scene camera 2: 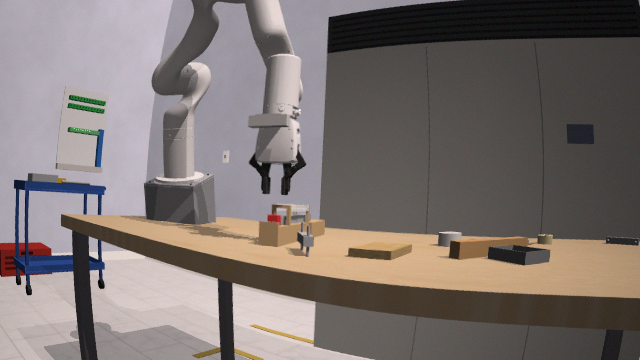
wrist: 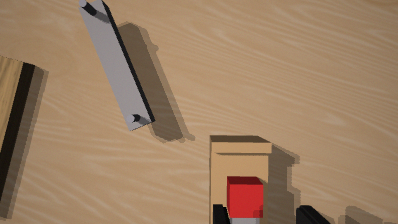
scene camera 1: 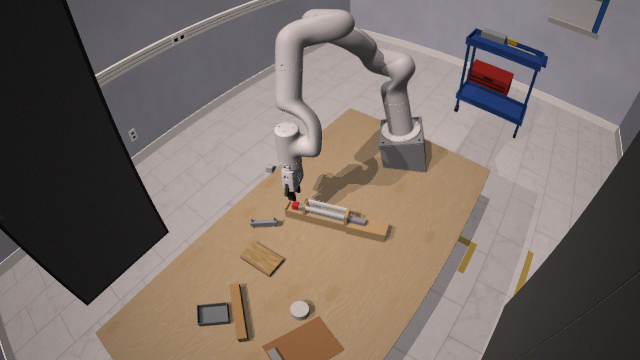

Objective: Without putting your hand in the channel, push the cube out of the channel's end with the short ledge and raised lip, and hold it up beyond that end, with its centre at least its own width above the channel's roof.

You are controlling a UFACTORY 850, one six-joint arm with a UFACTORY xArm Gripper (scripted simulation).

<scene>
The pictures show: my gripper, a long wooden bar, a dark tray and a red cube.
</scene>
